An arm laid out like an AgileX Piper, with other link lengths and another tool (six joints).
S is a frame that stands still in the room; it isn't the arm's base.
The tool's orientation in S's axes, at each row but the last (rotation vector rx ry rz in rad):
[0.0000 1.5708 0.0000]
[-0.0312 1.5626 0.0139]
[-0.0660 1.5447 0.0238]
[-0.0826 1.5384 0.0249]
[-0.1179 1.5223 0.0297]
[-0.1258 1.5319 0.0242]
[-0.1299 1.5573 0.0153]
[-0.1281 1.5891 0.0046]
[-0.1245 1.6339 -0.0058]
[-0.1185 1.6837 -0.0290]
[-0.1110 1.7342 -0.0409]
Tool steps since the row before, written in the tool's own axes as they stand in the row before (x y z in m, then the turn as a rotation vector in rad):
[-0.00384 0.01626 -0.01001 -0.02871 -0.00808 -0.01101]
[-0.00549 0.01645 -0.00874 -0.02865 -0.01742 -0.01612]
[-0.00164 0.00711 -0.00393 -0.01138 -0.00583 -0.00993]
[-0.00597 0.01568 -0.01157 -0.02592 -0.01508 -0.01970]
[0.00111 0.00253 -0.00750 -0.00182 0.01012 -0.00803]
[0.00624 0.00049 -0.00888 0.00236 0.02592 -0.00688]
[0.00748 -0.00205 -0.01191 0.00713 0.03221 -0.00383]
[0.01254 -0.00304 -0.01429 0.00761 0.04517 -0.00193]
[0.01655 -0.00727 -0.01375 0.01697 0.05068 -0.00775]
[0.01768 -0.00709 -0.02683 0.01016 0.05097 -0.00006]
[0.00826 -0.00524 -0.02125 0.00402 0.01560 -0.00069]
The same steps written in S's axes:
[-0.01001 0.01626 0.00384 -0.01101 -0.00808 0.02871]
[-0.00925 0.01625 0.00524 -0.01585 -0.01756 0.02871]
[-0.00437 0.00691 0.00134 -0.00988 -0.00609 0.01129]
[-0.01280 0.01504 0.00502 -0.01947 -0.01547 0.02587]
[-0.00764 0.00174 -0.00159 -0.00902 0.00939 0.00087]
[-0.00863 -0.00077 -0.00656 -0.00920 0.02493 -0.00431]
[-0.01156 -0.00368 -0.00741 -0.00667 0.03111 -0.00951]
[-0.01419 -0.00520 -0.01193 -0.00588 0.04411 -0.01104]
[-0.01414 -0.00961 -0.01495 -0.01268 0.04838 -0.02038]
[-0.02815 -0.01009 -0.01373 -0.00431 0.04970 -0.01457]
[-0.02201 -0.00677 -0.00411 -0.00213 0.01510 -0.00524]

